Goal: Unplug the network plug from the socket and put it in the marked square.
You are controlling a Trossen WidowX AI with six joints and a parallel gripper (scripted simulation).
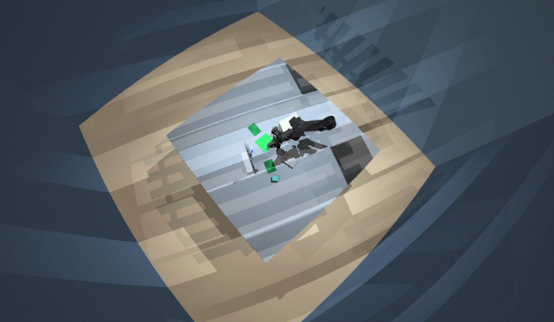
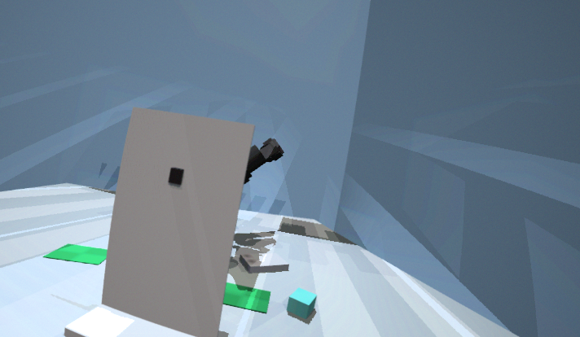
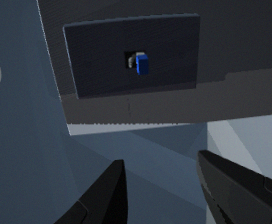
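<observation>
The blue plug is 110 mm ahead of my gripper tip and 50 mm to the right of it. Also, from my gripper tip: flat grey piece (200 mm below, 150 mm to the left, 100 mm behind); cyan cube (190 mm below, 170 mm to the left, 80 mm ahead); grey upright panel (130 mm ahead, 80 mm below, 60 mm to the right).
</observation>
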